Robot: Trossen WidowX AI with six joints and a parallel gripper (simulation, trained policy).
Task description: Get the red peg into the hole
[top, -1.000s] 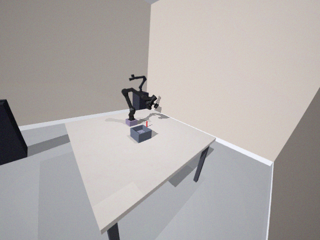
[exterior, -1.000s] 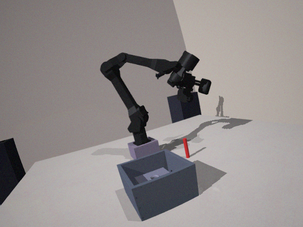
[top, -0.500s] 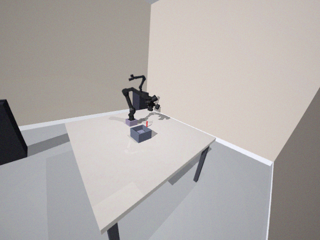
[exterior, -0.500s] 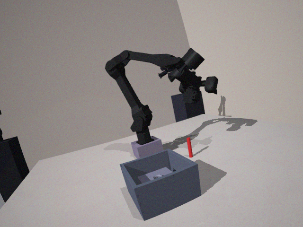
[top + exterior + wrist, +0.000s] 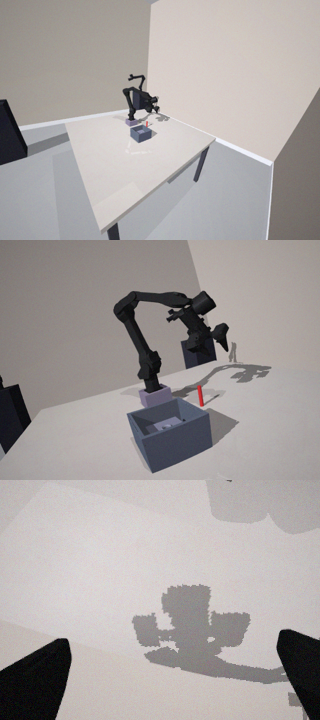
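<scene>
Right now the red peg is 130 mm below my gripper tip, 110 mm to the right of it and 10 mm behind it. Round my gripper tip: plate (310 mm to the right, 130 mm below, 130 mm ahead); blue-grey box (310 mm to the right, 150 mm below, 130 mm ahead).
</scene>
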